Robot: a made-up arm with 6 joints. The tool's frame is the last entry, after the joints. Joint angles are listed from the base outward. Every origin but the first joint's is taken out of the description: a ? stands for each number. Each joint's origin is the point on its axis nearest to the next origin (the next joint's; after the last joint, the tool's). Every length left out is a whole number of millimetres.
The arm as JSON. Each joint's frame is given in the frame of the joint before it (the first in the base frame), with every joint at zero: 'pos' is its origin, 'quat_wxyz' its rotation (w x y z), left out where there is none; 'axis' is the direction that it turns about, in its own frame. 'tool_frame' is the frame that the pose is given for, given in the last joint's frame.
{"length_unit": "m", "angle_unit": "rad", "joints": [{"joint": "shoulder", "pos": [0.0, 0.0, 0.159], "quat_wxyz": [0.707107, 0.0, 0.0, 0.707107], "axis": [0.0, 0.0, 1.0]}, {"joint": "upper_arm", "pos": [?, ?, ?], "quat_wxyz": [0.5, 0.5, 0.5, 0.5], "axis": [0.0, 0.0, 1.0]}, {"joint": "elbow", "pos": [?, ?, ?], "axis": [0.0, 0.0, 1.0]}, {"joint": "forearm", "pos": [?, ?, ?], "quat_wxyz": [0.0, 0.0, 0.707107, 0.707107], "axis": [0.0, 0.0, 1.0]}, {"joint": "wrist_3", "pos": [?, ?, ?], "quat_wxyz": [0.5, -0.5, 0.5, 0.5], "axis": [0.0, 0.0, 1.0]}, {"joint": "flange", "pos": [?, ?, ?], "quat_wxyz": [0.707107, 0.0, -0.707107, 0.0], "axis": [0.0, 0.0, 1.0]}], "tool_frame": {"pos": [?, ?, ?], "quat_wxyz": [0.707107, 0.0, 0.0, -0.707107]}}
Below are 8 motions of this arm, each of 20 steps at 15 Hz.
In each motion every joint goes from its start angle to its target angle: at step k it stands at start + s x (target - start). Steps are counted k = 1, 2, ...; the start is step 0. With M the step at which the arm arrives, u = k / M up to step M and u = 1 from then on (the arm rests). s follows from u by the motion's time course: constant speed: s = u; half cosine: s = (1 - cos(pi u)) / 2; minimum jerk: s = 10 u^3 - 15 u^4 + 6 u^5.
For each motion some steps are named. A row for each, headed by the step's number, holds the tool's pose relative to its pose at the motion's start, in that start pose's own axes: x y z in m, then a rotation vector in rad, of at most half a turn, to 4 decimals.
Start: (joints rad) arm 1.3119 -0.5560 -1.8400 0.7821 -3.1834 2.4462
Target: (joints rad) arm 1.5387 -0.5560 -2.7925 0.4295 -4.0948 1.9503
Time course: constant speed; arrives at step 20
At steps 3, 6, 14, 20:
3: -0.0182 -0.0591 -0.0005 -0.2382 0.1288 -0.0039
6: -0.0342 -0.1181 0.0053 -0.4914 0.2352 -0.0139
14: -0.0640 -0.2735 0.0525 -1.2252 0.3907 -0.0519
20: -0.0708 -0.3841 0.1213 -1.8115 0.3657 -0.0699

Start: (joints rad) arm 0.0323 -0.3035 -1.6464 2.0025 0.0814 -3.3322
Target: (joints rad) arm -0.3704 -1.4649 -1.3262 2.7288 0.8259 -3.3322
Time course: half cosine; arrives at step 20
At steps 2, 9, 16, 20:
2: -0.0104 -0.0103 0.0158 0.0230 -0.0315 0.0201
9: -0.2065 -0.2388 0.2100 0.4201 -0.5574 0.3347
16: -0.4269 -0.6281 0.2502 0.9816 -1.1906 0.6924
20: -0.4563 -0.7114 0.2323 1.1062 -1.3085 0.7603

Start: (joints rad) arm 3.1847 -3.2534 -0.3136 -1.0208 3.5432 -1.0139
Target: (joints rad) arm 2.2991 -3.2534 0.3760 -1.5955 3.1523 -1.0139
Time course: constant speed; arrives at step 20
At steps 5, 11, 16, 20:
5: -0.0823 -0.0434 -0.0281 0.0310 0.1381 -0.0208
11: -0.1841 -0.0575 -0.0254 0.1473 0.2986 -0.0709
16: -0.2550 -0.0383 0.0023 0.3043 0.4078 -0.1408
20: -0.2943 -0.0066 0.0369 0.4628 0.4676 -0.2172

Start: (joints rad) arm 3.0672 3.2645 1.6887 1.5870 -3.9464 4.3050
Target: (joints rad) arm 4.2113 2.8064 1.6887 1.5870 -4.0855 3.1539
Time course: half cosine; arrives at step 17
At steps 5, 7, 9, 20:
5: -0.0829 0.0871 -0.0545 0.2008 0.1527 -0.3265
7: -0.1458 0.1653 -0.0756 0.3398 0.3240 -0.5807
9: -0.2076 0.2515 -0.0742 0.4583 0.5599 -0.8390
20: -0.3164 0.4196 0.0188 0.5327 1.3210 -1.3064

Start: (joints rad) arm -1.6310 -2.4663 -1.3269 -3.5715 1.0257 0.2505
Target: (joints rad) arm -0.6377 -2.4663 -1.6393 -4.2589 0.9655 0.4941
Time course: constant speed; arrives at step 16
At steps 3, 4, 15, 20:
3: 0.0205 -0.0187 0.0177 0.2883 0.0189 -0.0332
4: 0.0276 -0.0264 0.0223 0.3832 0.0261 -0.0454
15: 0.1117 -0.1331 0.0142 1.3728 0.1595 -0.2266
20: 0.1199 -0.1425 0.0080 1.4563 0.1792 -0.2478

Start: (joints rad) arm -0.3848 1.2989 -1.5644 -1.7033 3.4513 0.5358
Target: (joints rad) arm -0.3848 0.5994 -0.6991 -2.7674 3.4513 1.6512
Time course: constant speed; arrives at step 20
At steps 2, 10, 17, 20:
2: 0.0151 0.0014 -0.0359 -0.0158 0.0069 0.2179
10: 0.0553 -0.0119 -0.1757 -0.0876 0.0436 1.0873
17: 0.0632 -0.0474 -0.2867 -0.1711 0.1031 1.8423
20: 0.0589 -0.0688 -0.3293 -0.2154 0.1432 2.1627

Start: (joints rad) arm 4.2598 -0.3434 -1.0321 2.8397 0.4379 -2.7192
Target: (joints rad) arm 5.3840 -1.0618 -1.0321 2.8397 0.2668 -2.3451
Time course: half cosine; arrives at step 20
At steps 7, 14, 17, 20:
7: -0.1865 -0.2652 0.0722 0.2734 -0.1946 -0.0124
14: -0.6549 -0.7083 -0.1241 0.7040 -0.5889 -0.1671
17: -0.8041 -0.7778 -0.2468 0.8039 -0.6994 -0.2461
20: -0.8577 -0.7936 -0.2951 0.8369 -0.7376 -0.2783

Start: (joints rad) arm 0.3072 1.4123 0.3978 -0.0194 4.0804 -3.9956
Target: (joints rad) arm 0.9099 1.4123 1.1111 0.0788 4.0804 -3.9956
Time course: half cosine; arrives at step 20
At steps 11, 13, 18, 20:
11: 0.3843 -0.0701 -0.1286 0.2391 -0.3510 0.3090
13: 0.4851 -0.0580 -0.1458 0.3171 -0.4214 0.3913
18: 0.6441 -0.0114 -0.1606 0.4611 -0.5177 0.5293
20: 0.6588 -0.0052 -0.1611 0.4761 -0.5256 0.5428

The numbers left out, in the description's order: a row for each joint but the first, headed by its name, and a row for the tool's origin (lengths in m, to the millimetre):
upper_arm: 0.03 0.0 0.0
elbow: 0.0 0.545 0.0
forearm: 0.0 0.561 0.0
wrist_3: 0.0 0.0 0.0
flange: -0.077 0.0 0.0
tool: 0.0 0.0 0.0

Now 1 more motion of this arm.
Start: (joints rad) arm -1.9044 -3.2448 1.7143 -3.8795 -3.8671 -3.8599
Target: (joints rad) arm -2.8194 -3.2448 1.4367 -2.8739 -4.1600 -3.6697
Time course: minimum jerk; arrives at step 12
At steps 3, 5, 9, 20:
3: 0.0082 0.0287 0.0325 0.1167 0.0316 -0.0181
5: 0.0194 0.0843 0.1161 0.4044 0.1352 -0.0301
9: 0.0109 0.1445 0.3186 1.0879 0.4965 0.1163
20: 0.0053 0.1462 0.3558 1.2160 0.5807 0.1718

